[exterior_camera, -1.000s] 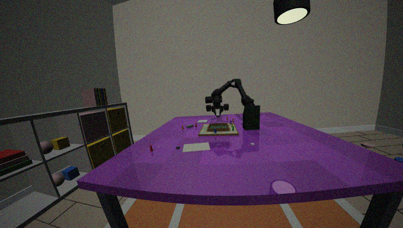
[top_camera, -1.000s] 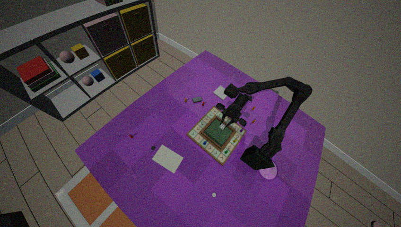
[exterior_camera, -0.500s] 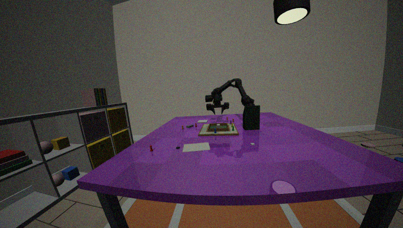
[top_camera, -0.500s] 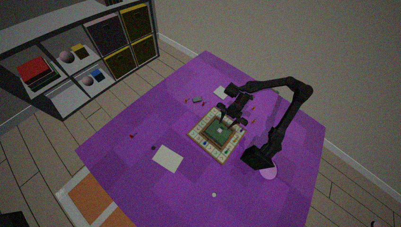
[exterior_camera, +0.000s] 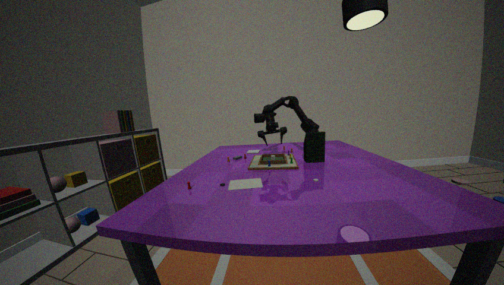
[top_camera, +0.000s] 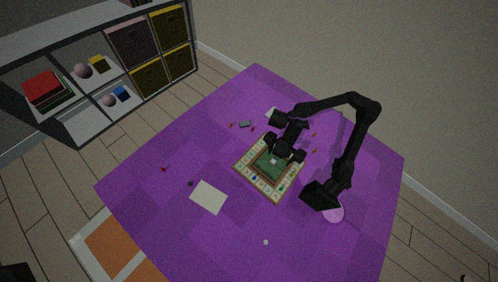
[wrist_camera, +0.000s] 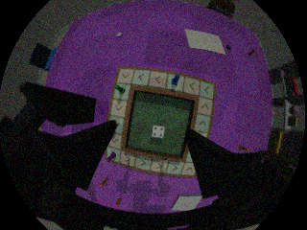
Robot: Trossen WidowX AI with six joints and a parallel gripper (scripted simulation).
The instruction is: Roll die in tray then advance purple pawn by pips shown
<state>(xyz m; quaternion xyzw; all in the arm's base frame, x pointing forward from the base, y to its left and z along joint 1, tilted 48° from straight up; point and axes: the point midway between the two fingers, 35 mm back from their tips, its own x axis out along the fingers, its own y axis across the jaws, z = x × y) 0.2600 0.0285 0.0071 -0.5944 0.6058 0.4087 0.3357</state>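
The purple pawn is 12 cm to the right of my gripper tip, 9 cm below it and 9 cm behind it. The rest, counted from my gripper tip: white die 9 cm below, 2 cm to the right, 1 cm ahead; then yellow pawn 10 cm behind, 9 cm below, 3 cm to the right; then green tray 11 cm below, 1 cm to the right, 1 cm ahead.
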